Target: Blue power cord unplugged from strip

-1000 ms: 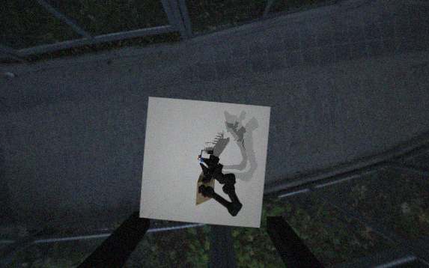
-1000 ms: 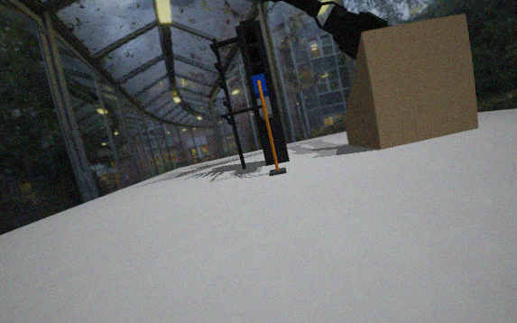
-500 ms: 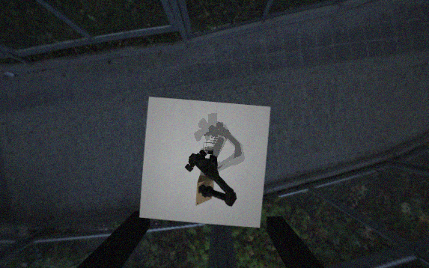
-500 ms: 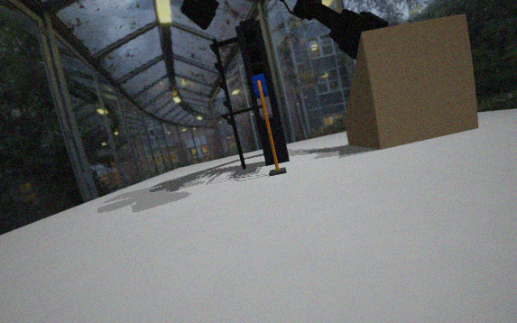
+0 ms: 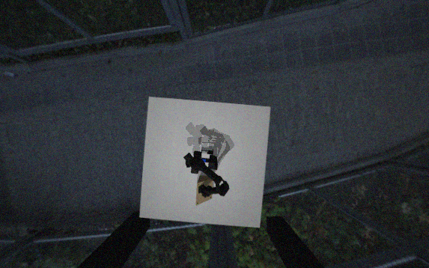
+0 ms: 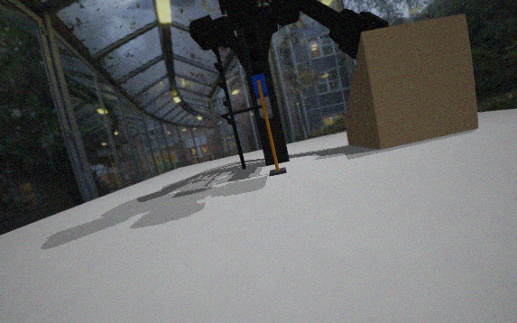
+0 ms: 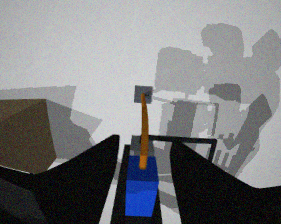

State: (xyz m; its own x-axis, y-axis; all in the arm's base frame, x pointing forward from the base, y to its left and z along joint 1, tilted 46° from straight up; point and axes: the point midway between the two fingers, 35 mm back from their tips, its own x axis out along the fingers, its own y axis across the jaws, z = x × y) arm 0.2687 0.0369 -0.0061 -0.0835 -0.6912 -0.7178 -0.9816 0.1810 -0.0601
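My gripper tip is now 7 cm to the left of the plug and 1 cm above it. Also, from my gripper tip: thin black rack 14 cm to the right, 7 cm ahead, 2 cm below.
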